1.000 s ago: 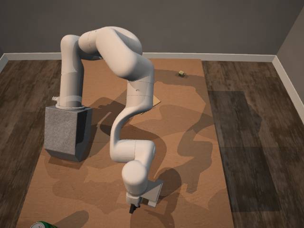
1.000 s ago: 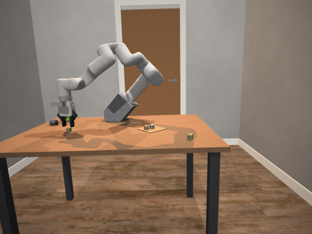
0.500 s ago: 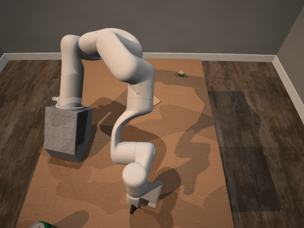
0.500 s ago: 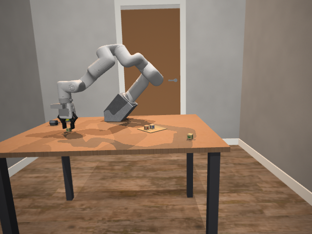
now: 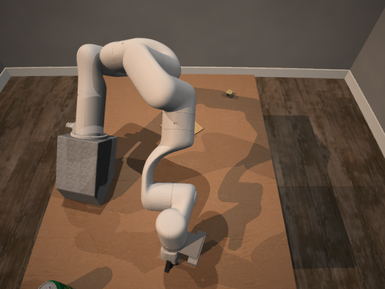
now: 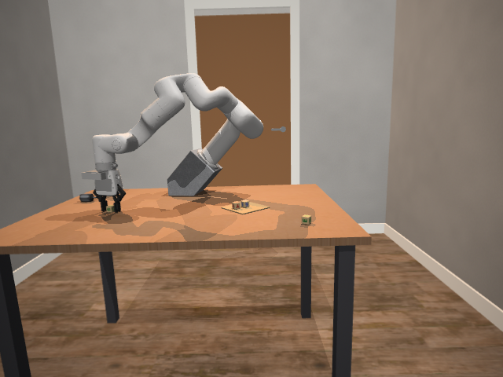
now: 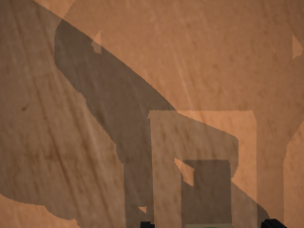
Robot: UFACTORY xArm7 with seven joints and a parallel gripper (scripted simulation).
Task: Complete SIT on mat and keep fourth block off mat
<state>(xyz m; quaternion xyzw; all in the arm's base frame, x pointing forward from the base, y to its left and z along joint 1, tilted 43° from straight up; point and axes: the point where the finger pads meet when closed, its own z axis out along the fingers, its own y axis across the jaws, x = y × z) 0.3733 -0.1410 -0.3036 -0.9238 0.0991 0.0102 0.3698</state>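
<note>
Right now my hand is 7 cm past the tan mat, 53 cm to the right of it and 2 cm above it. From my hand the other things lie so: green-lettered block (13 cm ahead, 77 cm to the left, 1 cm below); then small black object (18 cm behind, 21 cm to the right); then green can (31 cm behind, 18 cm to the right, 4 cm above).
</note>
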